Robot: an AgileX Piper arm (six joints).
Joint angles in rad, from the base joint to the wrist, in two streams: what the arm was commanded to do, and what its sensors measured. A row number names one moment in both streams.
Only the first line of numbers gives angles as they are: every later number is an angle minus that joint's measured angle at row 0.
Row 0, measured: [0.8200, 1.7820, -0.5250, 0.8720, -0.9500, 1.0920]
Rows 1 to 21, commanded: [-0.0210, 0.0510, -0.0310, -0.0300, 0.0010, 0.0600]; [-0.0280, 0.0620, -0.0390, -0.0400, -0.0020, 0.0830]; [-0.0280, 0.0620, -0.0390, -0.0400, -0.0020, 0.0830]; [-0.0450, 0.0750, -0.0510, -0.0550, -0.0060, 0.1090]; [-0.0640, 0.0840, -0.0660, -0.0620, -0.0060, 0.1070]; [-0.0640, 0.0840, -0.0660, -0.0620, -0.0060, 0.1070]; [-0.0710, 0.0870, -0.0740, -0.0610, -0.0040, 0.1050]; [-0.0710, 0.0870, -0.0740, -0.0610, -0.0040, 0.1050]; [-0.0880, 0.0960, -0.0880, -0.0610, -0.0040, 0.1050]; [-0.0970, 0.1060, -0.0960, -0.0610, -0.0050, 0.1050]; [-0.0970, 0.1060, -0.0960, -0.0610, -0.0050, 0.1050]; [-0.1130, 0.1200, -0.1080, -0.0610, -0.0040, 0.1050]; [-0.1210, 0.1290, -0.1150, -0.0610, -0.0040, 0.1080]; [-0.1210, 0.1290, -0.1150, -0.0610, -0.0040, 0.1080]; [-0.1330, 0.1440, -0.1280, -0.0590, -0.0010, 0.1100]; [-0.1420, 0.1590, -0.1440, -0.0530, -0.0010, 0.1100]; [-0.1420, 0.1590, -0.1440, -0.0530, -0.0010, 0.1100]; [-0.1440, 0.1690, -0.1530, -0.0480, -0.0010, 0.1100]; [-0.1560, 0.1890, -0.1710, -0.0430, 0.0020, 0.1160]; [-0.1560, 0.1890, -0.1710, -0.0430, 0.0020, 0.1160]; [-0.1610, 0.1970, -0.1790, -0.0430, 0.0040, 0.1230]
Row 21, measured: [-0.1450, 0.1780, -0.1530, -0.0460, 0.0000, 0.1030]
